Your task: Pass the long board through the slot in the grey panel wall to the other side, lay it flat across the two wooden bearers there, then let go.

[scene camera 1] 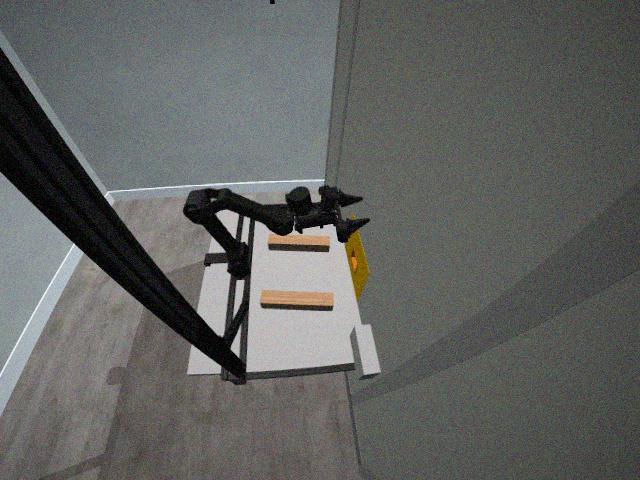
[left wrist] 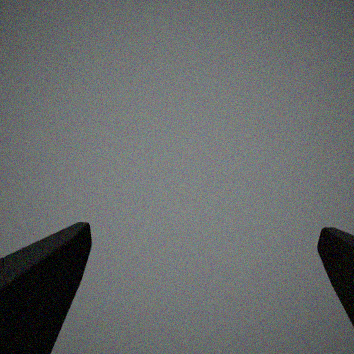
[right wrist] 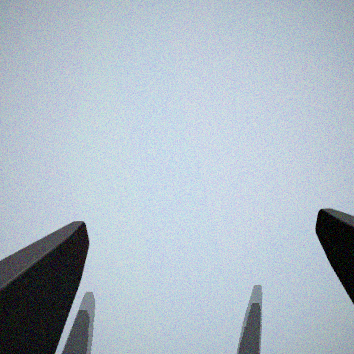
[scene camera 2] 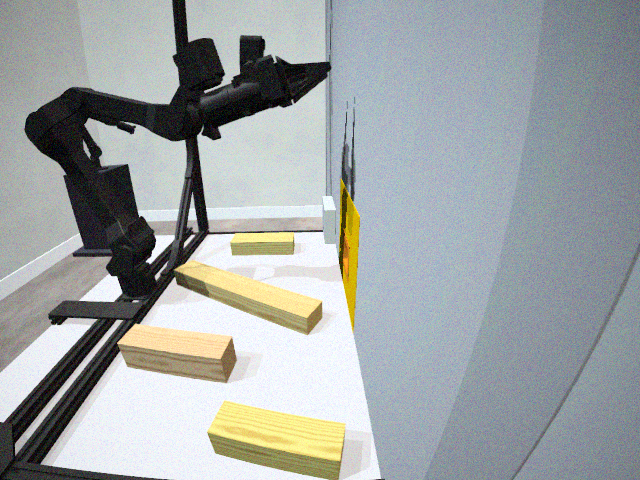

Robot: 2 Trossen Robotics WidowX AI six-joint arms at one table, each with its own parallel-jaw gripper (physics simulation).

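Seen in the pictures: left gripper, between the fingertips: [scene camera 1: 366, 208] [left wrist: 206, 236]; right gripper, between the fingertips: [right wrist: 203, 226] [scene camera 2: 328, 69]; left arm's base, origin of its link: [scene camera 1: 240, 272]; right arm's base, origin of its link: [scene camera 2: 139, 291].
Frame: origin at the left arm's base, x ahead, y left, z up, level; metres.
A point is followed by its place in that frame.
Note:
The long board [scene camera 2: 248, 297] {x 0.668, y 0.047, z 0.019 m} lies slanted on the white table in scene camera 2, on the right arm's side. Two wooden bearers [scene camera 1: 298, 240] {x 0.232, y 0.123, z 0.028 m} [scene camera 1: 297, 298] {x 0.214, y -0.136, z 0.028 m} lie apart on the table in scene camera 1, on the left arm's side. The grey panel wall [scene camera 1: 465, 206] {x 0.433, y -0.311, z 0.614 m} [scene camera 2: 439, 206] {x 0.482, y 0.358, z 0.282 m} stands along the table edge, with a yellow plate [scene camera 1: 363, 279] {x 0.431, y -0.133, z 0.123 m} [scene camera 2: 353, 289] {x 0.483, y 0.091, z 0.060 m} low on it; an orange patch shows in the plate. My left gripper [scene camera 1: 364, 209] {x 0.431, y -0.001, z 0.314 m} [left wrist: 206, 236] {x 0.431, y -0.001, z 0.314 m} is open and empty, facing the wall. My right gripper [scene camera 2: 328, 66] {x 0.519, y 0.000, z 0.398 m} [right wrist: 203, 226] {x 0.519, y 0.000, z 0.398 m} is open and empty, high above the board near the wall.
In scene camera 2 a yellowish block [scene camera 2: 276, 439] {x 0.592, y 0.325, z 0.025 m} lies in front, a pinkish-brown block [scene camera 2: 175, 353] {x 0.745, y 0.204, z 0.029 m} behind it, and another yellowish block [scene camera 2: 262, 243] {x 0.677, y -0.206, z 0.015 m} at the back. A white block [scene camera 1: 368, 348] {x 0.411, y -0.344, z 0.081 m} [scene camera 2: 329, 219] {x 0.500, y -0.270, z 0.054 m} is by the wall. Black frame rails [scene camera 1: 245, 310] {x 0.037, y -0.173, z 0.036 m} [scene camera 2: 77, 372] {x 0.897, y 0.230, z 0.002 m} run along the tables.

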